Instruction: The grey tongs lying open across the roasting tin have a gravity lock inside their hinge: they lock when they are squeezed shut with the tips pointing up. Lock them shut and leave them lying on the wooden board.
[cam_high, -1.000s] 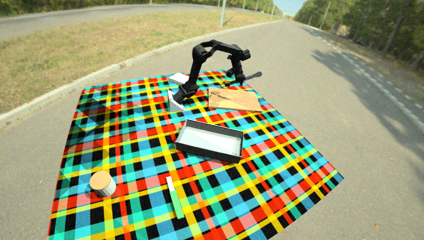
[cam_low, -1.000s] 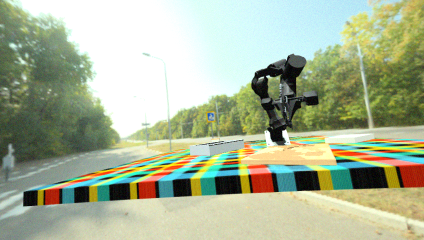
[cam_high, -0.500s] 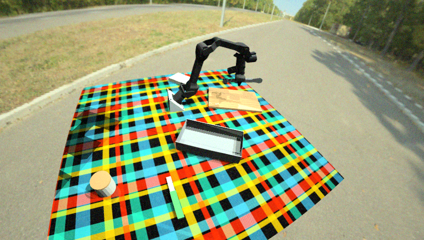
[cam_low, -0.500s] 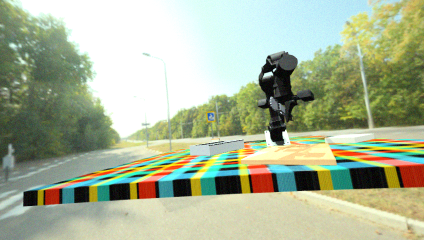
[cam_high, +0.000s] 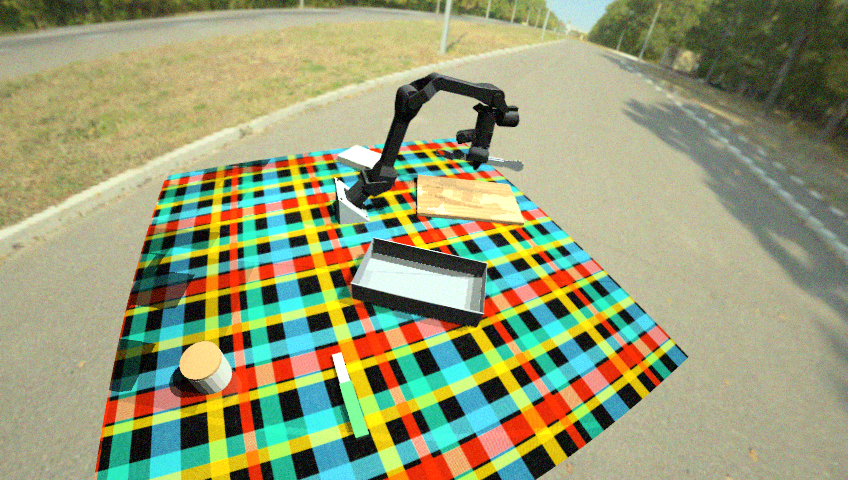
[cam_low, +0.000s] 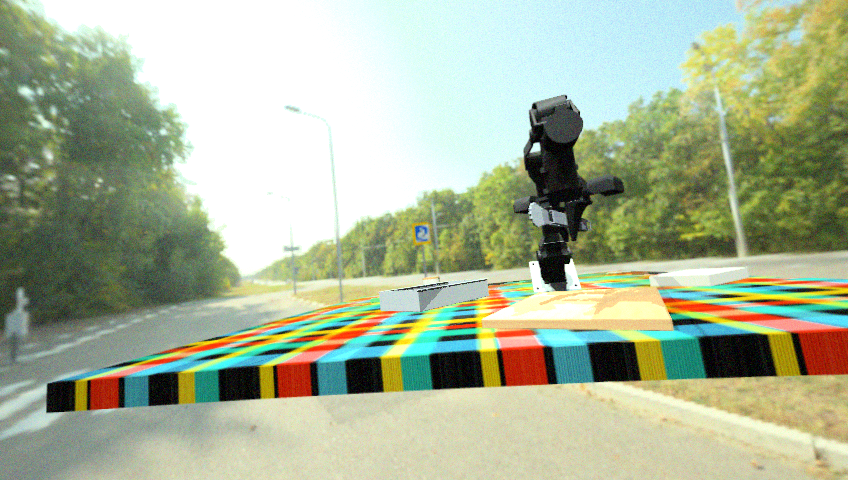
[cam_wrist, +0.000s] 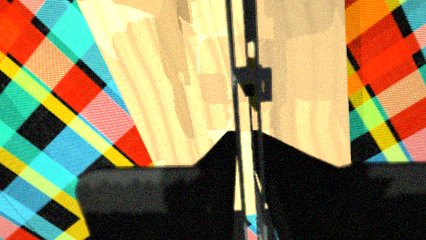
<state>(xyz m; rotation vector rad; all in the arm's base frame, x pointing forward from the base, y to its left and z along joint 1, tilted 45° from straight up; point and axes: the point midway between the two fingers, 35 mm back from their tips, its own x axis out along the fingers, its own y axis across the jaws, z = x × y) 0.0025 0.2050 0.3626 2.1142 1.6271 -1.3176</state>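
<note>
Right now my gripper tip is 120 mm above the wooden board. Round my gripper tip: white flat block (320 mm behind, 300 mm to the right, 110 mm below); then roasting tin (340 mm ahead, 290 mm to the right, 100 mm below).
</note>
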